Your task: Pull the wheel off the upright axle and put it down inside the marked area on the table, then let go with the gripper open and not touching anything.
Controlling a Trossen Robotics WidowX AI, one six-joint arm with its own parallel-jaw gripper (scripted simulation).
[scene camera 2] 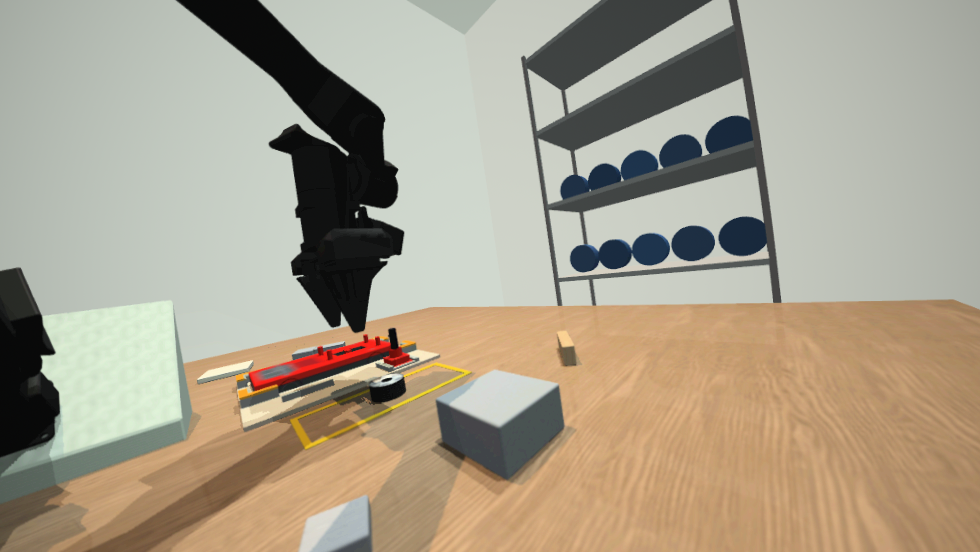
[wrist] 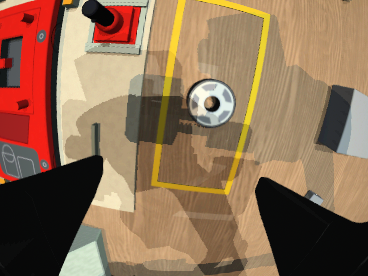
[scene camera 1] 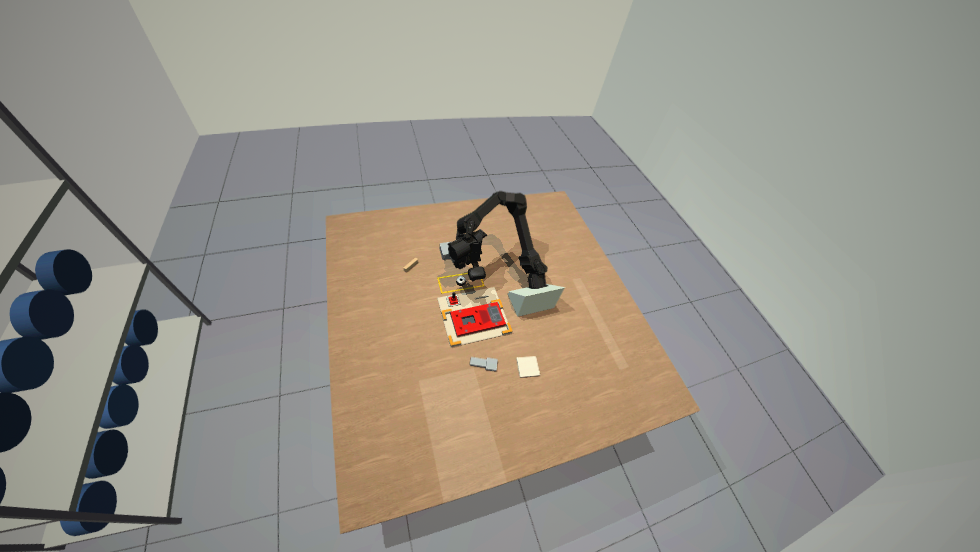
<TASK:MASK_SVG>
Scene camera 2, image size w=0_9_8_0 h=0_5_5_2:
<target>my gripper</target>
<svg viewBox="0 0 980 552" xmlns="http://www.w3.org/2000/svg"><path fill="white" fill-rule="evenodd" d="M300 192L297 194L298 205L295 208L296 218L301 220L304 242L300 245L302 252L291 261L293 276L303 275L296 278L321 311L330 327L341 325L342 312L353 332L361 332L365 329L373 278L388 264L388 261L381 261L380 259L388 259L393 255L401 254L404 231L384 221L368 218L366 207L360 207L360 201L353 200L353 195L348 191L332 188Z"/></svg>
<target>grey block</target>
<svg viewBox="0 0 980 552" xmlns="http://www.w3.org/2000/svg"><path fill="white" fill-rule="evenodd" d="M493 370L438 397L436 404L442 440L478 464L485 466L505 480L509 480L565 427L558 383Z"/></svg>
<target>red fixture plate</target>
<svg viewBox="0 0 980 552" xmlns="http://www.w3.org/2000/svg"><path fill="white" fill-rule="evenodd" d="M391 344L387 341L381 341L380 336L376 336L375 339L368 339L368 335L364 334L364 341L323 352L323 346L317 347L318 354L250 372L250 383L253 392L277 385L278 392L283 393L390 356L389 349Z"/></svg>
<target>wheel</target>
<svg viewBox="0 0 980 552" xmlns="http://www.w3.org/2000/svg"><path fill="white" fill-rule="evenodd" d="M404 375L394 373L374 379L369 384L372 401L377 403L386 402L406 393Z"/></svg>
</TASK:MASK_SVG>
